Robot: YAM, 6 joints.
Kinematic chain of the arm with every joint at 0, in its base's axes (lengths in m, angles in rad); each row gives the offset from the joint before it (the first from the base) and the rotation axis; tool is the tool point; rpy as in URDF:
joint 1: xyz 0 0 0.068 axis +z
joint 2: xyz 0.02 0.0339 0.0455 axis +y
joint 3: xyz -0.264 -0.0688 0 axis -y
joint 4: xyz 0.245 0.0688 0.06 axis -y
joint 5: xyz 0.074 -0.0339 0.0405 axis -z
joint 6: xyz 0.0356 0 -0.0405 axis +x
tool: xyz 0 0 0 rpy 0 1.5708 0
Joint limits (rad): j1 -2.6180..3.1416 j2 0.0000..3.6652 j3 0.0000..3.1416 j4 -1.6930..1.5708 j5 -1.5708..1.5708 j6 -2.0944..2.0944
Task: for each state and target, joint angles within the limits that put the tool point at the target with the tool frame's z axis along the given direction. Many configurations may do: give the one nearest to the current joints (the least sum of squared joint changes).
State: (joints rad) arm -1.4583 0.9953 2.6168 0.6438 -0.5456 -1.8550
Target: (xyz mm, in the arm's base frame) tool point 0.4 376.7 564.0 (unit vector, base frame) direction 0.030 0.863 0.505
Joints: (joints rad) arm -1.5689 0.6534 2.3595 0.9060 -0.0317 -1.8550
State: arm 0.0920 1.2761 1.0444 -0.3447 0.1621 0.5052
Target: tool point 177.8 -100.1 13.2 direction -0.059 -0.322 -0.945
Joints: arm -0.4578 1.9367 0.4448 0.0154 0.3203 0.5052
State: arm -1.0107 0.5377 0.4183 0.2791 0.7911 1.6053
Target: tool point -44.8 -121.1 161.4 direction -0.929 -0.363 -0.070
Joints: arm -1.6787 0.5553 0.0021 0.4025 1.0857 1.6053
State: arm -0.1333 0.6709 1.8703 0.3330 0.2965 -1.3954
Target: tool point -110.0 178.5 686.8 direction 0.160 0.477 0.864
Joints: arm -0.9492 1.0414 2.6182 0.3226 -0.4202 -1.3954
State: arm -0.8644 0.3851 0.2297 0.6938 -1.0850 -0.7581
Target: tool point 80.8 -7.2 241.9 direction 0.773 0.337 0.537
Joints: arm -0.3459 0.0014 0.0020 0.7189 -0.6179 -0.7581
